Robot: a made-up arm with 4 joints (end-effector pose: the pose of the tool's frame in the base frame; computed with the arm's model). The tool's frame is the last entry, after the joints. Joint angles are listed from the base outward.
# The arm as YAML. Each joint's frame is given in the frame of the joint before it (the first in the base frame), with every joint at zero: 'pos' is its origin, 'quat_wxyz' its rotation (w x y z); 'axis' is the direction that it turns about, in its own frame. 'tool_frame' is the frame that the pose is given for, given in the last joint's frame.
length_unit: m
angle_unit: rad
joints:
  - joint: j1
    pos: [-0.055, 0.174, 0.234]
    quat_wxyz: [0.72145, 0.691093, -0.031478, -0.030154]
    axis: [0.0, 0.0, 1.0]
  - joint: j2
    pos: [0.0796, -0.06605, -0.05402]
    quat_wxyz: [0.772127, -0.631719, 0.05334, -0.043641]
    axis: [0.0, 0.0, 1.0]
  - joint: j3
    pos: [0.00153, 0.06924, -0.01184]
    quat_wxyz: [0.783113, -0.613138, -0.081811, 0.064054]
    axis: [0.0, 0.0, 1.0]
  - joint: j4
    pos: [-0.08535, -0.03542, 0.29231]
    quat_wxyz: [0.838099, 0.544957, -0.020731, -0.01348]
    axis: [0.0, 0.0, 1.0]
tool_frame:
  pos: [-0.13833, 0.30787, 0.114]
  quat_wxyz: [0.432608, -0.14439, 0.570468, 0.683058]
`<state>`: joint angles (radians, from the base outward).
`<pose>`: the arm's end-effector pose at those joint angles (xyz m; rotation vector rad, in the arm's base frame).
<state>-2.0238 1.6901 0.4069 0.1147</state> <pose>0.2138 -0.2534 0.5500 -0.6232 0.5860 -2.3729</pose>
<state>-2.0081 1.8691 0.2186 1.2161</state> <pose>-0.0165 -0.3145 0.1916 0.2839 1.8980 -2.0815</pose>
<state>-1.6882 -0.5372 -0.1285 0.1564</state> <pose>0.1696 0.8733 0.1288 -1.2951 -2.2752 -1.4217</pose>
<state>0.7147 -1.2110 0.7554 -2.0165</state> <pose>0.4612 0.1676 0.5328 1.5510 0.7460 -0.3854</pose>
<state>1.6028 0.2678 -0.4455 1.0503</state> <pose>-0.0404 0.3953 -0.2660 -2.6492 0.5592 0.1135</pose>
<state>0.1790 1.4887 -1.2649 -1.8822</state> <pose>-0.3451 0.0831 0.4850 0.8620 0.0034 1.7678</pose>
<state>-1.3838 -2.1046 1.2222 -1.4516</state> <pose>-0.2077 -0.1033 -0.3677 -1.5654 -1.2711 2.1256</pose>
